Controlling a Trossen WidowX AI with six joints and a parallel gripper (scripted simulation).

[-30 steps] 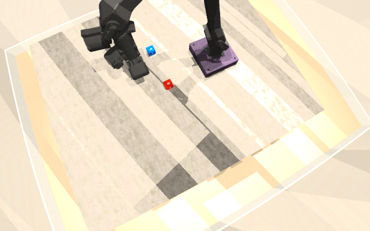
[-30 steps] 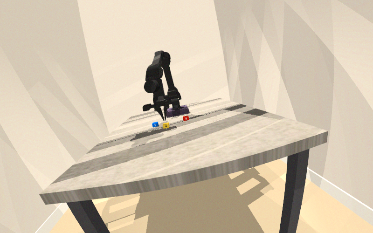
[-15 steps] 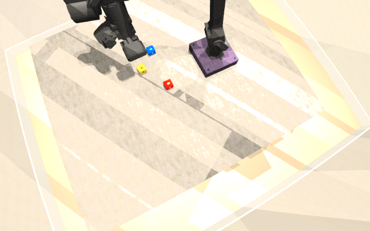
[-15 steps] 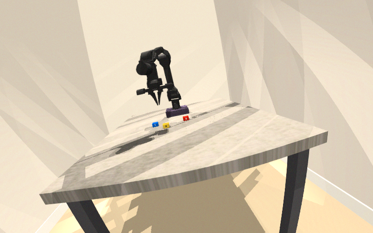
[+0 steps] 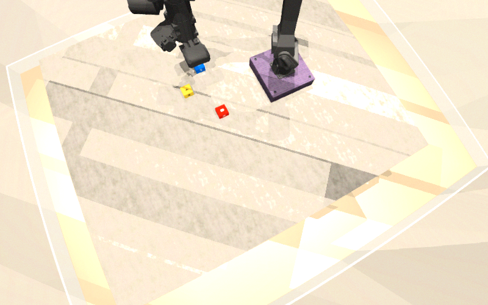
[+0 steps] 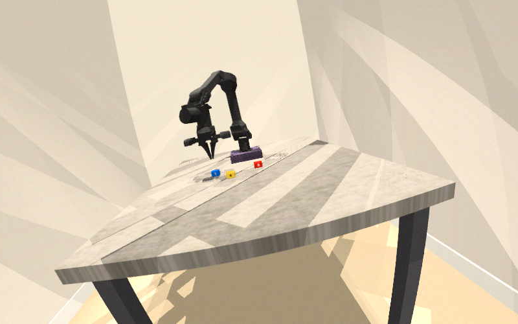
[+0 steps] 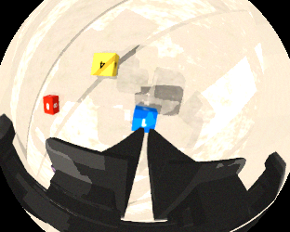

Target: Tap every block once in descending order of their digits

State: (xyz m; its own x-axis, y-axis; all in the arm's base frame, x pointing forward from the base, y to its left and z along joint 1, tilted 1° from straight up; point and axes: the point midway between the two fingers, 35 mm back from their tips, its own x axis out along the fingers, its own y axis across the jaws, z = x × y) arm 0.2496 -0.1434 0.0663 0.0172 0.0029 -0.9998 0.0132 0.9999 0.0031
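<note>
Right now the blue block is 1 cm behind my gripper tip and 6 cm below it. From my gripper tip the other things lie so: yellow block 6 cm ahead, 7 cm to the left, 6 cm below; red block 1 cm behind, 18 cm to the left, 6 cm below.
</note>
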